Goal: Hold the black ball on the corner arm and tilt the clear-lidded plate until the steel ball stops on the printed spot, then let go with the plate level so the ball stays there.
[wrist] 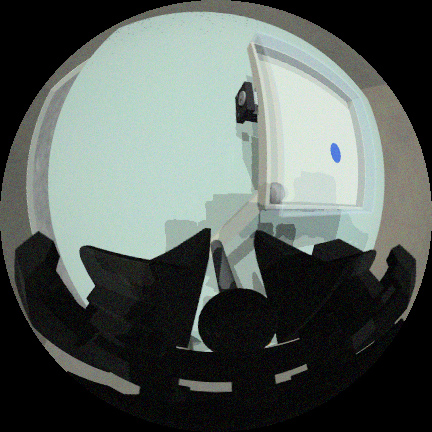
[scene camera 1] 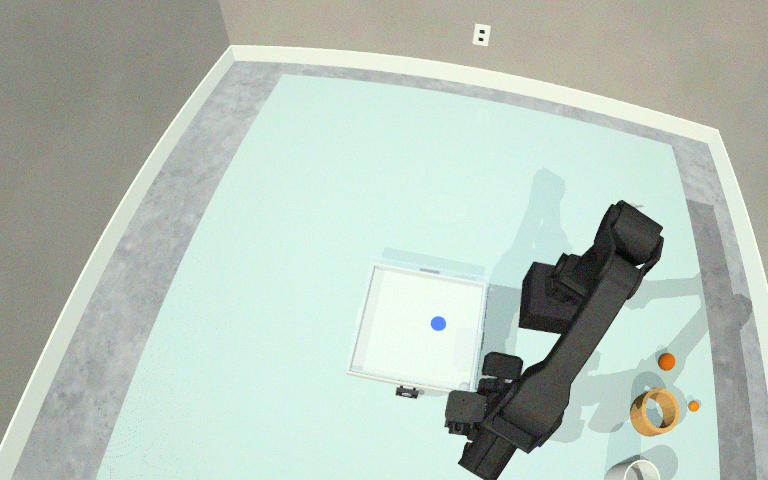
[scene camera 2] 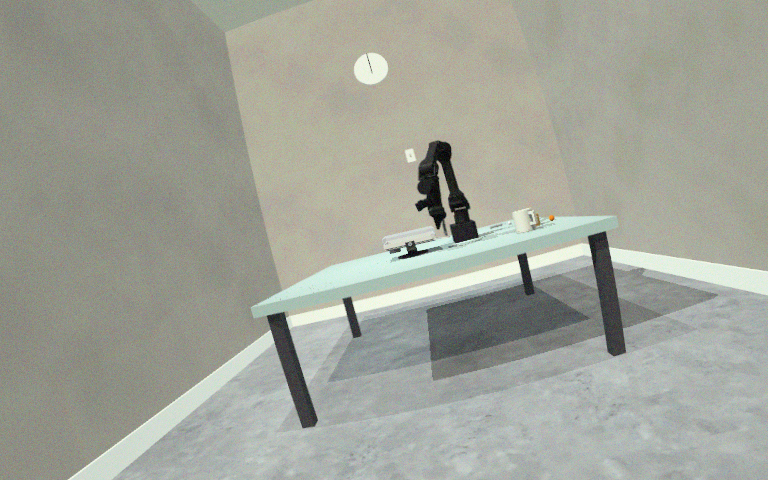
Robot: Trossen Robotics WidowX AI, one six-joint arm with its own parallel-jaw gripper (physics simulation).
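Observation:
The square white plate [scene camera 1: 361,329] [wrist: 264,120] [scene camera 2: 408,236] with a clear lid sits on the table and looks about level. Its blue printed spot [scene camera 1: 438,323] [wrist: 335,152] lies right of the middle. The steel ball [wrist: 276,192] rests in the plate's corner nearest the corner arm [wrist: 238,225], away from the spot. My gripper [wrist: 232,235] [scene camera 2: 439,221] is at that corner and is shut on the black ball [wrist: 238,320], which sits between the fingers near their base. In scene camera 1 the arm hides the black ball.
A black pivot mount [scene camera 1: 407,391] [wrist: 245,102] holds the plate's near edge. The robot base [scene camera 1: 544,300] [scene camera 2: 463,231] stands right of the plate. A white mug [scene camera 2: 523,220] and a small orange thing [scene camera 2: 551,217] are at the table's far right.

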